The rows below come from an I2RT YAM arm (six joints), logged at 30 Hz.
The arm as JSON. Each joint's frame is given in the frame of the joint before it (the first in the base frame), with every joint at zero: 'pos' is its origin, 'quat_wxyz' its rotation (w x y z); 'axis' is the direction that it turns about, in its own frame. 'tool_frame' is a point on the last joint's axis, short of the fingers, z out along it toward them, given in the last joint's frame.
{
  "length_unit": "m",
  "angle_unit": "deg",
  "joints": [
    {
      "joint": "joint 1",
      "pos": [
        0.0,
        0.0,
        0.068
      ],
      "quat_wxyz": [
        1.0,
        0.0,
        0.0,
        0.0
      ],
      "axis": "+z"
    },
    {
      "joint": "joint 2",
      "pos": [
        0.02,
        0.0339,
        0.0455
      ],
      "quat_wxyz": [
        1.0,
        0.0,
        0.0,
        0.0
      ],
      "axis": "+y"
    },
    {
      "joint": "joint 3",
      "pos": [
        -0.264,
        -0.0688,
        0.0
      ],
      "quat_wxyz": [
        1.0,
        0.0,
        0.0,
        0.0
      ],
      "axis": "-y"
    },
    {
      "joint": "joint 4",
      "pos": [
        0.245,
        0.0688,
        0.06
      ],
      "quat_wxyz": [
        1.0,
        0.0,
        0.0,
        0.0
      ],
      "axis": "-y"
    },
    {
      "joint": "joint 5",
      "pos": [
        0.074,
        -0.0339,
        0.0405
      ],
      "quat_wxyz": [
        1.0,
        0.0,
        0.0,
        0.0
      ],
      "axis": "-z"
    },
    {
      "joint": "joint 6",
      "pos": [
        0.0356,
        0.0,
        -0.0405
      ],
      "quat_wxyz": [
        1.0,
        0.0,
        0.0,
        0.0
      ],
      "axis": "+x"
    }
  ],
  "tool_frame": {
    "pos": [
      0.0,
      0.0,
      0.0
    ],
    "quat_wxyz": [
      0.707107,
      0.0,
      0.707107,
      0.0
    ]
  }
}
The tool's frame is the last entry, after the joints.
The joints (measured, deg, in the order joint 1, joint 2, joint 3, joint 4, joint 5, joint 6), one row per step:
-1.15 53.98 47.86 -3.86 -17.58 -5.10
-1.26 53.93 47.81 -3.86 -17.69 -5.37
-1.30 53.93 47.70 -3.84 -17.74 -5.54
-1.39 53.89 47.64 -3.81 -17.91 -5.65
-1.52 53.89 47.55 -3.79 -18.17 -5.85
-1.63 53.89 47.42 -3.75 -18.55 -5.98
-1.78 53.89 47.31 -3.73 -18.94 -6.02
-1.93 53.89 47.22 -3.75 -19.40 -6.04
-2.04 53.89 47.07 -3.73 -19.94 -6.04
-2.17 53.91 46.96 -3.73 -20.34 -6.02
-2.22 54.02 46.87 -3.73 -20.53 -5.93
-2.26 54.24 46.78 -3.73 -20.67 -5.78
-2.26 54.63 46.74 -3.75 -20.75 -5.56
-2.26 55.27 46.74 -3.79 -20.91 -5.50
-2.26 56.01 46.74 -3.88 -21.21 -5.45
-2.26 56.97 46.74 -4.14 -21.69 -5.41
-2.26 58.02 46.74 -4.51 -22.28 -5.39
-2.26 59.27 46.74 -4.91 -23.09 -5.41
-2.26 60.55 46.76 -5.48 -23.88 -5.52
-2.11 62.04 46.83 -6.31 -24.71 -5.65
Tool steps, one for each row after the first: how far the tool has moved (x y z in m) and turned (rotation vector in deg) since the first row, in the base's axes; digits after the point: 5 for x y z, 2 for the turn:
-0.00019 -0.00036 -0.00013 -0.24 -0.08 0.04
-0.00016 -0.00048 -0.00078 -0.39 -0.04 0.08
-0.00032 -0.00072 -0.00095 -0.46 -0.08 0.18
-0.00032 -0.00107 -0.00146 -0.60 -0.07 0.34
-0.00034 -0.00127 -0.00218 -0.65 -0.02 0.62
-0.00036 -0.00162 -0.00282 -0.62 0.06 0.86
-0.00042 -0.00192 -0.00340 -0.55 0.16 1.17
-0.00048 -0.00203 -0.00427 -0.45 0.28 1.59
-0.00045 -0.00230 -0.00501 -0.35 0.41 1.85
-0.00004 -0.00239 -0.00595 -0.22 0.64 1.97
0.00080 -0.00250 -0.00727 -0.03 0.99 2.05
0.00228 -0.00251 -0.00893 0.21 1.50 2.09
0.00467 -0.00251 -0.01128 0.34 2.20 2.23
0.00736 -0.00245 -0.01410 0.49 3.04 2.51
0.01070 -0.00230 -0.01807 0.71 4.26 2.97
0.01421 -0.00210 -0.02261 0.95 5.68 3.54
0.01826 -0.00179 -0.02800 1.24 7.31 4.32
0.02218 -0.00150 -0.03376 1.48 9.09 5.09
0.02646 -0.00055 -0.04056 1.76 11.28 6.06

